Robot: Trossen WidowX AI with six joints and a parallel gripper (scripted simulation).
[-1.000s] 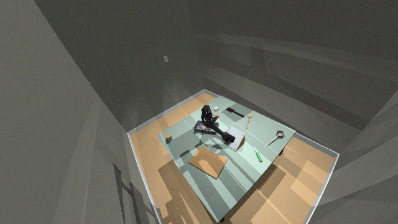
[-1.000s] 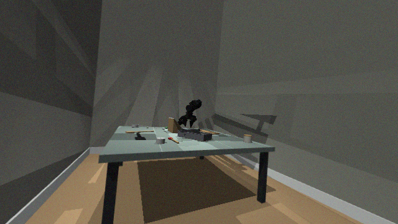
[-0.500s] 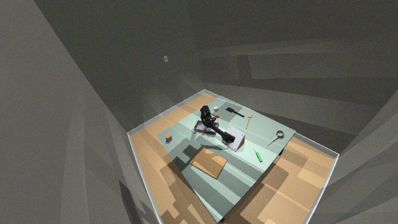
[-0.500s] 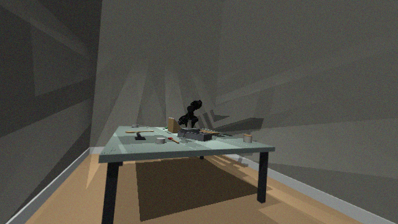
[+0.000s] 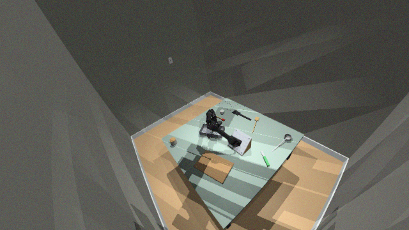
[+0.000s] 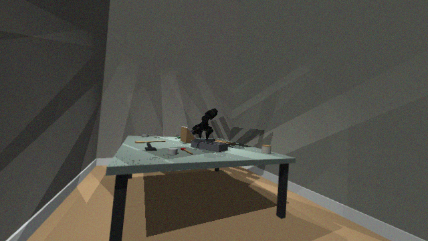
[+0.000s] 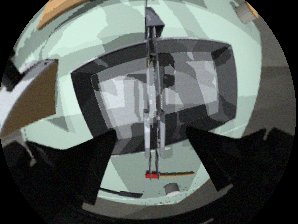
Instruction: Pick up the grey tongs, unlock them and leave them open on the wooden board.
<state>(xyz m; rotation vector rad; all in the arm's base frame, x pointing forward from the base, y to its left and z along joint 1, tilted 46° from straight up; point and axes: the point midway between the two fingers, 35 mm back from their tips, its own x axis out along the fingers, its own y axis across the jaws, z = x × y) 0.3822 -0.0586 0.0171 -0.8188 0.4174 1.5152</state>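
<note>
My gripper tip is 5 cm to the right of the roasting tin, 5 cm above it and 3 cm short of it. Round my gripper tip: black spatula 45 cm to the right, 8 cm below, 7 cm behind; then green-handled tool 68 cm behind, 7 cm below, 3 cm to the right; then wooden board 39 cm to the left, 33 cm behind, 7 cm below.
</note>
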